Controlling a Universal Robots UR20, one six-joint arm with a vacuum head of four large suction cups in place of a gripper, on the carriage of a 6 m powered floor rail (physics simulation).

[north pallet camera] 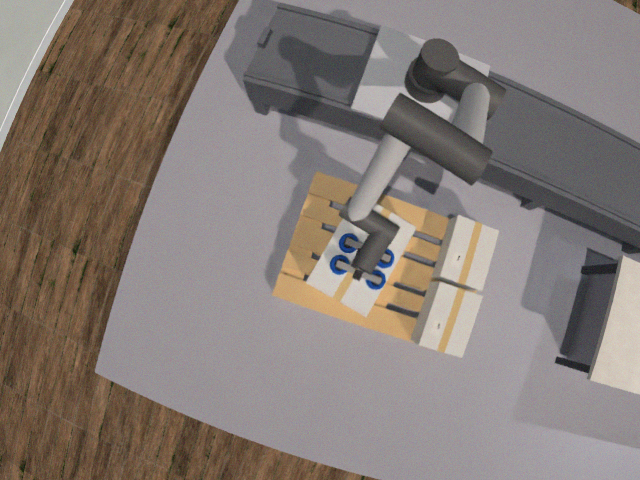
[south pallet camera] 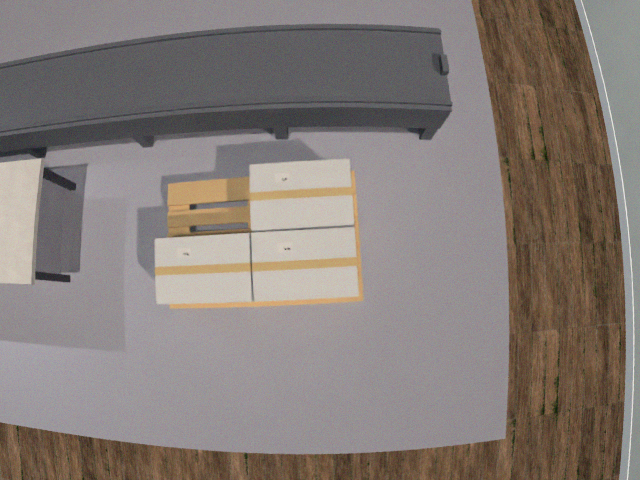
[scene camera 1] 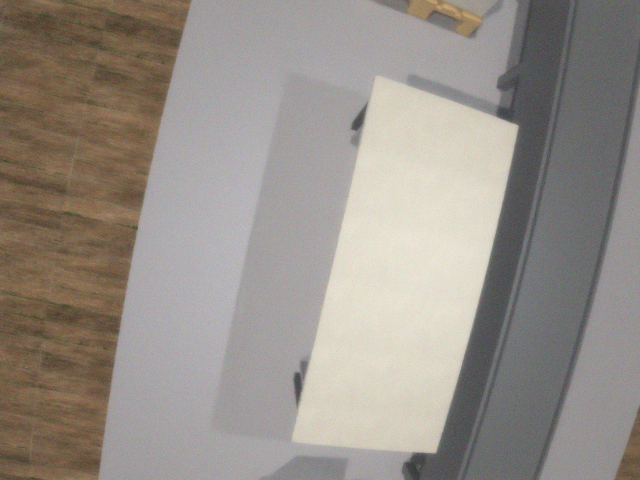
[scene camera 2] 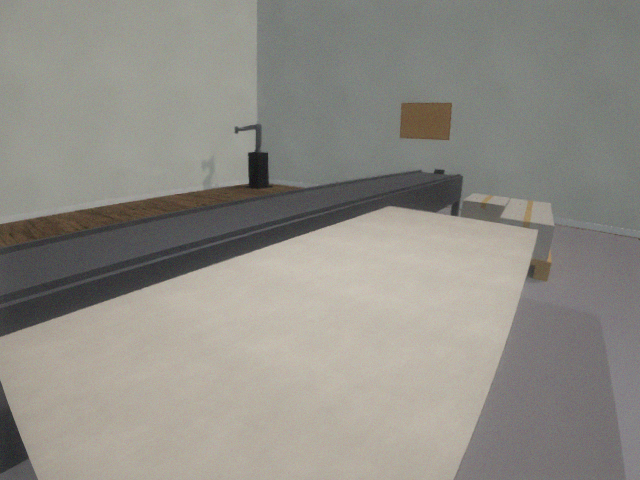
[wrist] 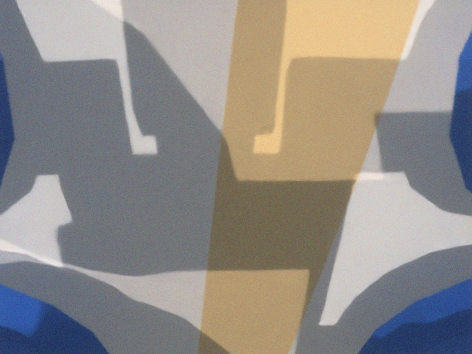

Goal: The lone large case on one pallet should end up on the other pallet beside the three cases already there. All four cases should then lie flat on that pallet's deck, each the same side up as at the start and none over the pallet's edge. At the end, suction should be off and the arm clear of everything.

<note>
In view: the suction head [wrist: 434, 317], a large white case [north pallet camera: 356, 295] and a pallet [south pallet camera: 180, 195].
The large white case also shows in the wrist view [wrist: 176, 176]. The south pallet camera view misses the large white case: it is out of frame. Scene camera 1 does not show the large white case: it is out of frame.
</note>
